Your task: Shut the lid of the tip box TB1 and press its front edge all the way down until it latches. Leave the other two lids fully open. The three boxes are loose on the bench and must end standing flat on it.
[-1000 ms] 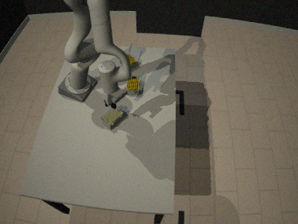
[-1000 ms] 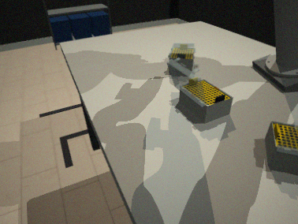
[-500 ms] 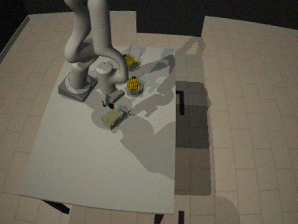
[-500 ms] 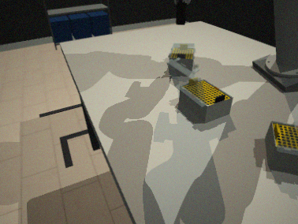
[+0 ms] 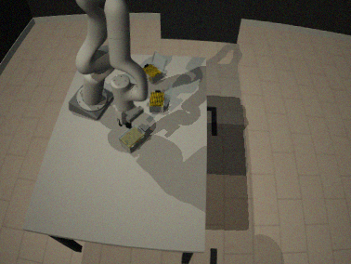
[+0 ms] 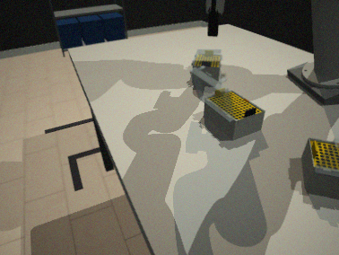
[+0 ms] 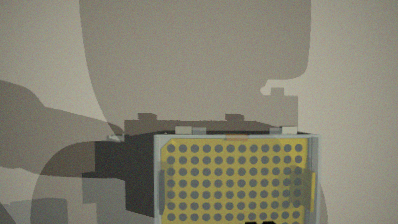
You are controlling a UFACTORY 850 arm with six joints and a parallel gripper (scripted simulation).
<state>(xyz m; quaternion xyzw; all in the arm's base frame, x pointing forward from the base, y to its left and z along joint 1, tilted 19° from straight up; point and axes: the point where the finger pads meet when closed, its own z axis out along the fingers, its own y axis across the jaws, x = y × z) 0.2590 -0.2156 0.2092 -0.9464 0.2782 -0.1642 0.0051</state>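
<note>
Right now the clear lid is 10 mm ahead of my hand, 10 mm to the right of it and 90 mm below it. The rest, counted from my hand: tip box (10 mm ahead, 10 mm to the right, 110 mm below); label (30 mm behind, 480 mm to the left, 150 mm below); rack (10 mm ahead, 10 mm to the right, 100 mm below).
</note>
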